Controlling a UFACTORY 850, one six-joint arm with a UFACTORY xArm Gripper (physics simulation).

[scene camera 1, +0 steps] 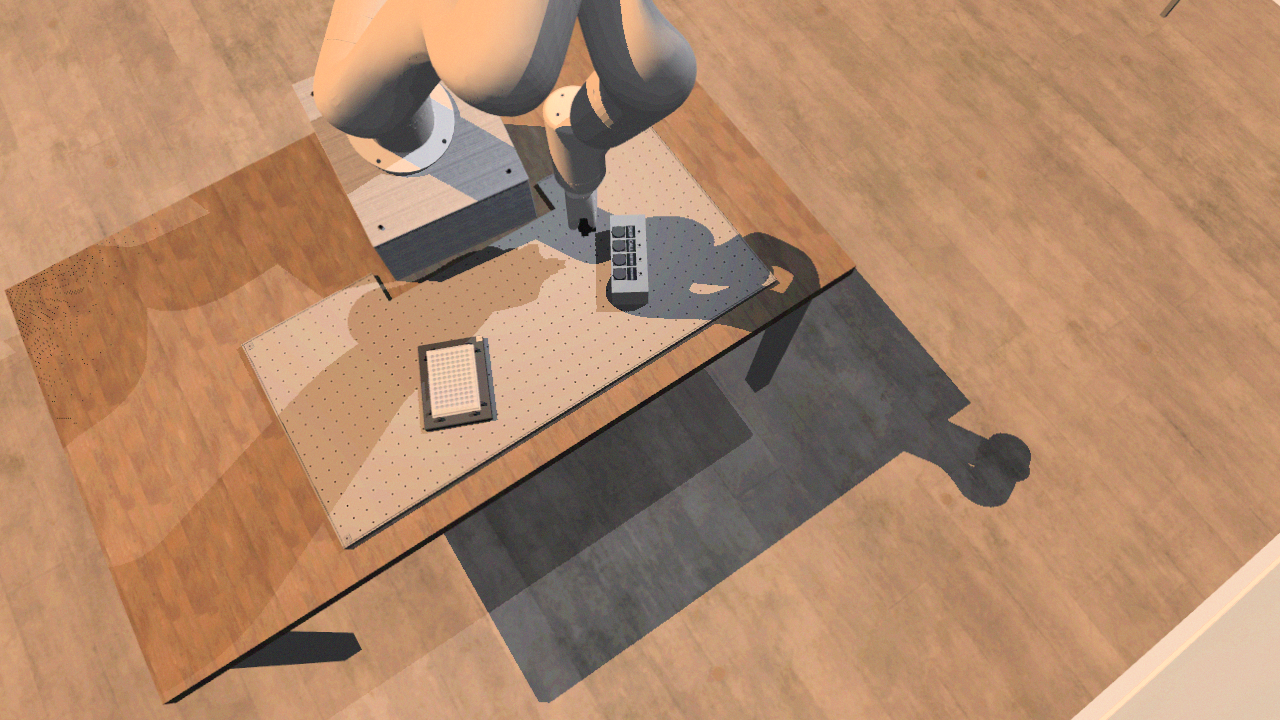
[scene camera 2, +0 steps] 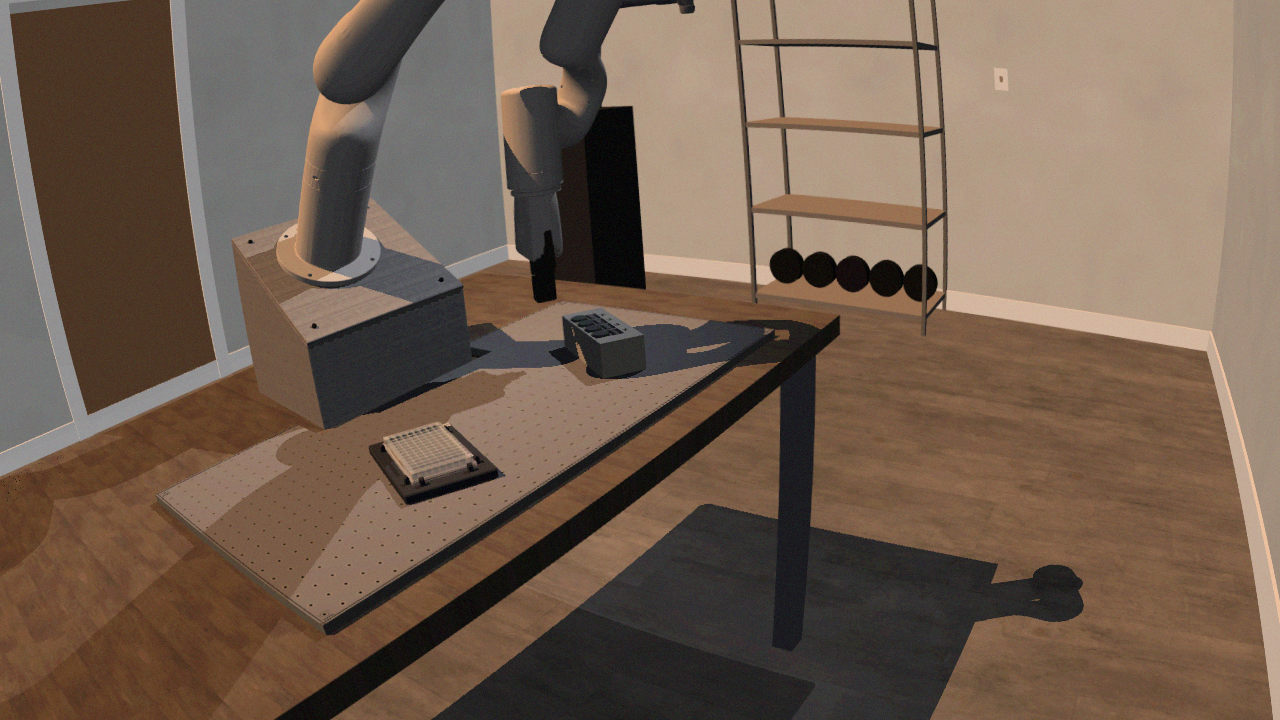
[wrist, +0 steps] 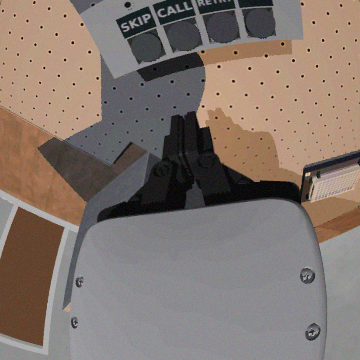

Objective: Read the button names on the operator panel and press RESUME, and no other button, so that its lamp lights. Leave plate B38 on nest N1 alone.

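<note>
The operator panel (scene camera 1: 630,297) (scene camera 2: 617,360) (wrist: 118,65) is a grey box with a row of dark round buttons. In the wrist view, labels read SKIP, CALL and RETRY, the last partly cut off. The fourth button (wrist: 260,23) is at the right end; its label is cut off by the top edge, so RESUME is not readable. No lit lamp shows. My gripper (scene camera 1: 584,229) (scene camera 2: 544,298) (wrist: 188,128) is shut and empty, above the board beside the panel's button side, apart from it. Plate B38 (scene camera 1: 453,380) (scene camera 2: 429,452) (wrist: 334,184) sits on the dark nest N1 (scene camera 1: 487,394) (scene camera 2: 420,492).
The perforated board (scene camera 1: 546,358) (scene camera 2: 537,429) (wrist: 250,90) lies on the wooden table (scene camera 1: 179,376) under the panel and nest. The arm's box-shaped base (scene camera 1: 465,228) (scene camera 2: 393,344) stands behind the board. A shelf rack (scene camera 2: 924,223) stands by the far wall.
</note>
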